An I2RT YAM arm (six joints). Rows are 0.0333 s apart.
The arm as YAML. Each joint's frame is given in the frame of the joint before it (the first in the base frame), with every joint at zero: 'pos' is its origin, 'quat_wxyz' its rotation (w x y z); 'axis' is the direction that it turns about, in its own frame. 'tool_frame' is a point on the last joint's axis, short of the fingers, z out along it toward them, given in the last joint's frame.
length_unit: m
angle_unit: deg
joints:
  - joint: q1
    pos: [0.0, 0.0, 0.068]
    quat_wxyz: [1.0, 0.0, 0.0, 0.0]
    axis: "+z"
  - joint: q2
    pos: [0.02, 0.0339, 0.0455]
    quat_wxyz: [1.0, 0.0, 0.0, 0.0]
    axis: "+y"
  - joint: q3
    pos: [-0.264, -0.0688, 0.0]
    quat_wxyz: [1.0, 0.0, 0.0, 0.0]
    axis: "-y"
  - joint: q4
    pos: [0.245, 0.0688, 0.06]
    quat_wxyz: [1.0, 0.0, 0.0, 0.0]
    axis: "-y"
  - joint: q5
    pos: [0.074, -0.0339, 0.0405]
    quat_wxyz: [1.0, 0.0, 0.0, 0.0]
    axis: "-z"
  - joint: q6
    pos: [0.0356, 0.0, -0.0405]
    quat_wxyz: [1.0, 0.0, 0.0, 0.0]
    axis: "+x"
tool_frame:
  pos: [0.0, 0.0, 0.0]
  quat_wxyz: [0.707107, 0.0, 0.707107, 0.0]
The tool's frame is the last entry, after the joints.
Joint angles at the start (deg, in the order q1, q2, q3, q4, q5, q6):
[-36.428 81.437 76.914 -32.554 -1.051 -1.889]
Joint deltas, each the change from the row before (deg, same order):
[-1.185 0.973 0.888 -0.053 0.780 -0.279]
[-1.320 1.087 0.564 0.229 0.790 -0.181]
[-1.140 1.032 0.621 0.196 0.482 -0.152]
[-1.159 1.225 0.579 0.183 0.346 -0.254]
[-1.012 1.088 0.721 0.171 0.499 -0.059]
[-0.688 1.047 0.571 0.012 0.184 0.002]
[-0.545 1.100 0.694 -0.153 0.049 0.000]
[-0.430 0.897 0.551 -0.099 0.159 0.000]
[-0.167 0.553 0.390 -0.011 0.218 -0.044]
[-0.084 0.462 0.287 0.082 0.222 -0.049]
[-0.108 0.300 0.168 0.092 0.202 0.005]
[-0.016 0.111 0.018 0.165 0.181 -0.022]
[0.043 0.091 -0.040 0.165 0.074 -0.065]
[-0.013 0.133 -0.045 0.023 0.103 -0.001]
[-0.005 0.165 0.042 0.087 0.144 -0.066]
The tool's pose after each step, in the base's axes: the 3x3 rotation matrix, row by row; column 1 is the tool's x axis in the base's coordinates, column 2 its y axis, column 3 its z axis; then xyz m. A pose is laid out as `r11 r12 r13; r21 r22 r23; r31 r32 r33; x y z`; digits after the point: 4 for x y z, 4 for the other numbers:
-0.5017 0.5888 0.6337; 0.3388 0.8078 -0.4823; -0.7959 -0.0273 -0.6048; 0.2547 -0.1960 0.3490
-0.4992 0.6140 0.6113; 0.3506 0.7884 -0.5055; -0.7924 -0.0380 -0.6089; 0.2537 -0.2054 0.3469
-0.4963 0.6332 0.5939; 0.3605 0.7727 -0.5225; -0.7897 -0.0452 -0.6118; 0.2530 -0.2137 0.3453
-0.4967 0.6497 0.5754; 0.3715 0.7584 -0.5356; -0.7844 -0.0523 -0.6181; 0.2526 -0.2225 0.3423
-0.4930 0.6672 0.5583; 0.3814 0.7425 -0.5506; -0.7820 -0.0585 -0.6206; 0.2521 -0.2305 0.3407
-0.4931 0.6775 0.5457; 0.3917 0.7330 -0.5561; -0.7768 -0.0604 -0.6268; 0.2526 -0.2367 0.3381
-0.4948 0.6845 0.5354; 0.4016 0.7265 -0.5576; -0.7706 -0.0609 -0.6344; 0.2536 -0.2423 0.3357
-0.4962 0.6911 0.5256; 0.4096 0.7201 -0.5601; -0.7656 -0.0627 -0.6403; 0.2544 -0.2468 0.3336
-0.4973 0.6946 0.5198; 0.4122 0.7164 -0.5630; -0.7634 -0.0657 -0.6425; 0.2553 -0.2493 0.3326
-0.4983 0.6972 0.5155; 0.4133 0.7136 -0.5657; -0.7622 -0.0688 -0.6437; 0.2564 -0.2513 0.3317
-0.4979 0.7003 0.5115; 0.4147 0.7103 -0.5688; -0.7617 -0.0710 -0.6441; 0.2568 -0.2528 0.3310
-0.4974 0.7020 0.5097; 0.4140 0.7084 -0.5716; -0.7623 -0.0733 -0.6430; 0.2571 -0.2534 0.3307
-0.4983 0.7016 0.5094; 0.4126 0.7086 -0.5724; -0.7626 -0.0750 -0.6425; 0.2576 -0.2536 0.3302
-0.4997 0.7025 0.5067; 0.4142 0.7076 -0.5725; -0.7608 -0.0762 -0.6445; 0.2579 -0.2540 0.3291
-0.5009 0.7032 0.5046; 0.4138 0.7066 -0.5740; -0.7602 -0.0787 -0.6449; 0.2583 -0.2546 0.3285

